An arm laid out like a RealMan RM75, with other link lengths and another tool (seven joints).
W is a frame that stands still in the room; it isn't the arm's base.
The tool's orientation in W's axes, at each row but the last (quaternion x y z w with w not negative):
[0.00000, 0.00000, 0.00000, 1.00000]
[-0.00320, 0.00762, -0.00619, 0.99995]
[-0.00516, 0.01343, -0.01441, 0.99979]
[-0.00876, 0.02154, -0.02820, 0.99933]
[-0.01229, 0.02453, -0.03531, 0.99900]
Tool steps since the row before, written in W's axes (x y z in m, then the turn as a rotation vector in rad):
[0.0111, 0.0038, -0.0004, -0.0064, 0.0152, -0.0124]
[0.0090, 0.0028, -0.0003, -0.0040, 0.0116, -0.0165]
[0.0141, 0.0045, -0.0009, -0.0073, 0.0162, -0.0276]
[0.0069, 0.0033, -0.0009, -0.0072, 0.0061, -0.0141]
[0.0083, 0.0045, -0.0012, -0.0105, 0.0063, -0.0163]
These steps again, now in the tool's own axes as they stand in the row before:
[0.0111, 0.0038, -0.0004, -0.0064, 0.0152, -0.0124]
[0.0090, 0.0029, -0.0001, -0.0039, 0.0117, -0.0165]
[0.0140, 0.0049, -0.0005, -0.0070, 0.0163, -0.0276]
[0.0067, 0.0037, -0.0005, -0.0069, 0.0060, -0.0143]
[0.0080, 0.0051, -0.0007, -0.0101, 0.0060, -0.0167]

